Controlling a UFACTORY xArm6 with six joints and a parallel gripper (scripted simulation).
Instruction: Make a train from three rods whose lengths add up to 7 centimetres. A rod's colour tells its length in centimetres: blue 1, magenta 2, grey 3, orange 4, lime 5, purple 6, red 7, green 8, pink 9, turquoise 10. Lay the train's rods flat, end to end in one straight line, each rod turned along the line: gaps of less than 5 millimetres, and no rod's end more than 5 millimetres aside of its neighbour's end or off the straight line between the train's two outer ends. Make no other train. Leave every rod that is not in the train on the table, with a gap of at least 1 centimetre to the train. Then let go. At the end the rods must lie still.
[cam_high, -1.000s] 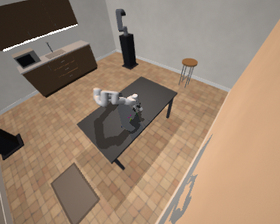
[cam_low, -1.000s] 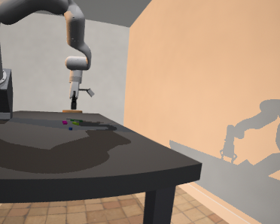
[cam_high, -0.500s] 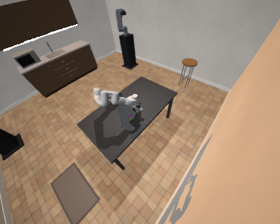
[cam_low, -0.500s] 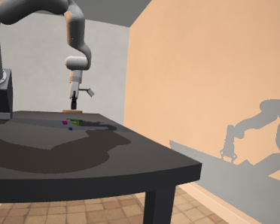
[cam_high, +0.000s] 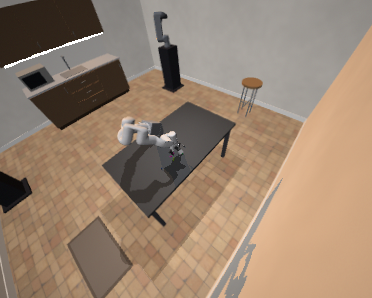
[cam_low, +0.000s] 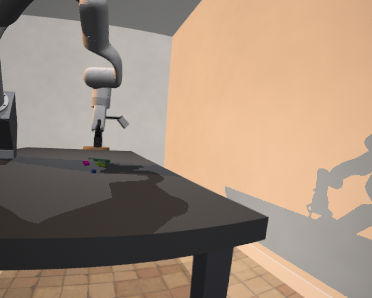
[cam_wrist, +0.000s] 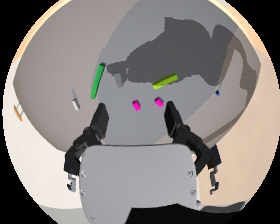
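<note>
My hand is 220 mm to the left of the blue rod, 70 mm above it and 10 mm past it. Also, from my hand: pale grey piece (70 mm below, 30 mm to the left, 20 mm ahead); lime rod (70 mm below, 60 mm to the right, 10 mm ahead); magenta rod (70 mm below, 50 mm to the right, 40 mm behind).
</note>
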